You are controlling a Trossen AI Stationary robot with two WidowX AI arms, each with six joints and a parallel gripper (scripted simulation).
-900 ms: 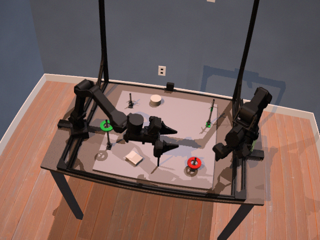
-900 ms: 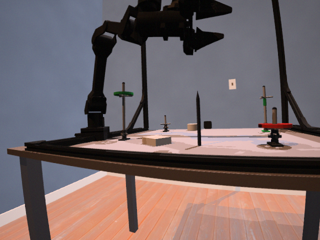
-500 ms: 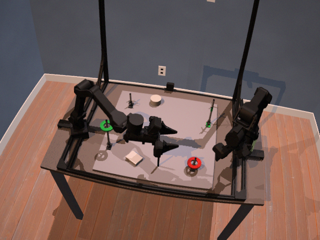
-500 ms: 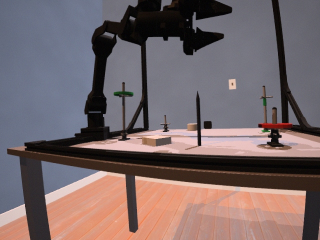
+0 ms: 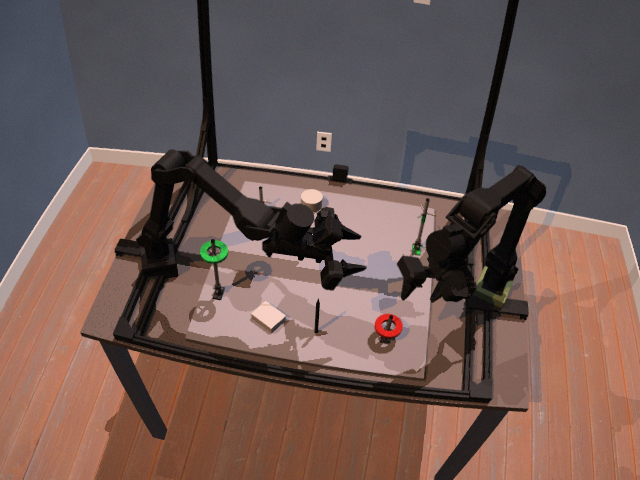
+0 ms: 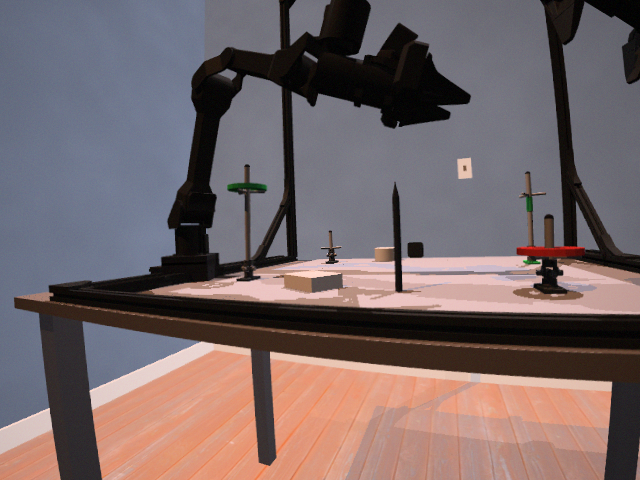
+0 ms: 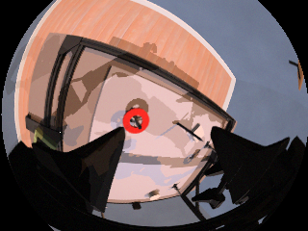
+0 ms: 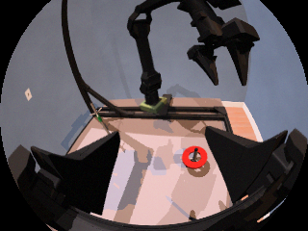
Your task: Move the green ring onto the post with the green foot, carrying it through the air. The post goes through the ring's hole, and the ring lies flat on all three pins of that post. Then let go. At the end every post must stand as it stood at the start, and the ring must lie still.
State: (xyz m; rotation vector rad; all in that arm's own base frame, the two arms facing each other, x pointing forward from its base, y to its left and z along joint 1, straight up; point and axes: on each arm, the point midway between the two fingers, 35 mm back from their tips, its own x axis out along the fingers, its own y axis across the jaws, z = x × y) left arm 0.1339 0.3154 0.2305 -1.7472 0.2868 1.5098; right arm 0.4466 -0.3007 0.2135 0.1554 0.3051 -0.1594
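My left hand is 140 mm past the green ring, 490 mm to the left of it and 100 mm above it. Also, from my left hand: black spike (50 mm behind, 230 mm to the right, 170 mm below); white block (80 mm behind, 350 mm to the right, 260 mm below).
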